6 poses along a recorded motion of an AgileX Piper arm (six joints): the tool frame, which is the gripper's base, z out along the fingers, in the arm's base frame.
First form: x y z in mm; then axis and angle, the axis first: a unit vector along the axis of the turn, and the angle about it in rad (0 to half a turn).
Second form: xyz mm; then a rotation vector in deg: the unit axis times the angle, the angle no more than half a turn. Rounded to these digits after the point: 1 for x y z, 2 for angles.
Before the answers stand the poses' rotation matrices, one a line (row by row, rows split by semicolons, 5 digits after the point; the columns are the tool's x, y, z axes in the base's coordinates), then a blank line. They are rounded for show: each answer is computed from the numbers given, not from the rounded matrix.
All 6 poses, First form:
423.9, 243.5, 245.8, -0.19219, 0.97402, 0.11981, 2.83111
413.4, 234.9, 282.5, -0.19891, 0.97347, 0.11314, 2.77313
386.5, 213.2, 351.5, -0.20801, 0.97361, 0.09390, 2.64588
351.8, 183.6, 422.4, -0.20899, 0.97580, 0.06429, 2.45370
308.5, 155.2, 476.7, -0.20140, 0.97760, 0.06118, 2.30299
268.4, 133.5, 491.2, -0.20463, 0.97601, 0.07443, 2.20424
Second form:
-0.88008 -0.40204 0.25263; -0.32884 0.89987 0.28653; -0.34253 0.16910 -0.92416
-0.85641 -0.41502 0.30713; -0.33352 0.89878 0.28453; -0.39412 0.14124 -0.90814
-0.79830 -0.42533 0.42639; -0.33600 0.90210 0.27078; -0.49982 0.07290 -0.86306
-0.69516 -0.40231 0.59573; -0.32067 0.91525 0.24389; -0.64336 -0.02149 -0.76526
-0.60083 -0.37401 0.70649; -0.28301 0.92608 0.24957; -0.74761 -0.04999 -0.66226
-0.52527 -0.37793 0.76241; -0.25795 0.92452 0.28057; -0.81090 -0.04929 -0.58310

423.9, 243.5, 245.8, -31.18, 158.00, 19.43
413.4, 234.9, 282.5, -31.60, 154.67, 17.98
386.5, 213.2, 351.5, -31.53, 147.60, 14.24
351.8, 183.6, 422.4, -29.38, 137.18, 9.04
308.5, 155.2, 476.7, -26.57, 129.00, 8.07
268.4, 133.5, 491.2, -25.84, 123.26, 9.40

